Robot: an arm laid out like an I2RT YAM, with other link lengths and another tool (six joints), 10 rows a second.
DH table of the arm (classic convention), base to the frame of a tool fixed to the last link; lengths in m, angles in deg. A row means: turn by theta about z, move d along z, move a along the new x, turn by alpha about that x. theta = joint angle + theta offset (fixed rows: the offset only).
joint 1: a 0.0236; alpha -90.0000; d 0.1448; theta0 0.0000
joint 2: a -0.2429; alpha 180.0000; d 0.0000; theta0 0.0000
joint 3: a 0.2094; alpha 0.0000; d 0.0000; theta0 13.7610
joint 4: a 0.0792; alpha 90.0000; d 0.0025; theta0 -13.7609
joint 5: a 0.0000; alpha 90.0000; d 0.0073; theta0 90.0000
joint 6: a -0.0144; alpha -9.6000; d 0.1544; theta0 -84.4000
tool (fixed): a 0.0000; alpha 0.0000; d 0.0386; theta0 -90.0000
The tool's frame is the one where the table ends.
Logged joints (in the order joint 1, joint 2, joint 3, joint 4, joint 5, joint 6), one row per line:
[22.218, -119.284, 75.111, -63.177, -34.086, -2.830]
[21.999, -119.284, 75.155, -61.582, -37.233, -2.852]
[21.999, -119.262, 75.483, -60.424, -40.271, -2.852]
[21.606, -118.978, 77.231, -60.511, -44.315, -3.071]
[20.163, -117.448, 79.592, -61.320, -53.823, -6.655]
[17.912, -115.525, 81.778, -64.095, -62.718, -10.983]
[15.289, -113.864, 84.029, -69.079, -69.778, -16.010]
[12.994, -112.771, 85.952, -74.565, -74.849, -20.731]
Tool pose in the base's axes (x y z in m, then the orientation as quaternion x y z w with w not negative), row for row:
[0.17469, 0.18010, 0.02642, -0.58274, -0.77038, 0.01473, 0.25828]
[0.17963, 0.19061, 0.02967, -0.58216, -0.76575, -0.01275, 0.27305]
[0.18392, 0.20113, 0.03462, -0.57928, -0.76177, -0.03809, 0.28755]
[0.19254, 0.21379, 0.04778, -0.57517, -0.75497, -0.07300, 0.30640]
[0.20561, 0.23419, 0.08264, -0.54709, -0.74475, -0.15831, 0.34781]
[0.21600, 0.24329, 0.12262, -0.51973, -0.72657, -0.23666, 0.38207]
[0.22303, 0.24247, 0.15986, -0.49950, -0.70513, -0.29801, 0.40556]
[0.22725, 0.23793, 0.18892, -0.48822, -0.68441, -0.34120, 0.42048]
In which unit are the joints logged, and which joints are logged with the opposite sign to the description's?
The joints are logged in degrees. Opposite sign: joint 2.
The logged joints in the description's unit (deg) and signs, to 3 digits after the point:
[22.218, 119.284, 75.111, -63.177, -34.086, -2.830]
[21.999, 119.284, 75.155, -61.582, -37.233, -2.852]
[21.999, 119.262, 75.483, -60.424, -40.271, -2.852]
[21.606, 118.978, 77.231, -60.511, -44.315, -3.071]
[20.163, 117.448, 79.592, -61.320, -53.823, -6.655]
[17.912, 115.525, 81.778, -64.095, -62.718, -10.983]
[15.289, 113.864, 84.029, -69.079, -69.778, -16.010]
[12.994, 112.771, 85.952, -74.565, -74.849, -20.731]

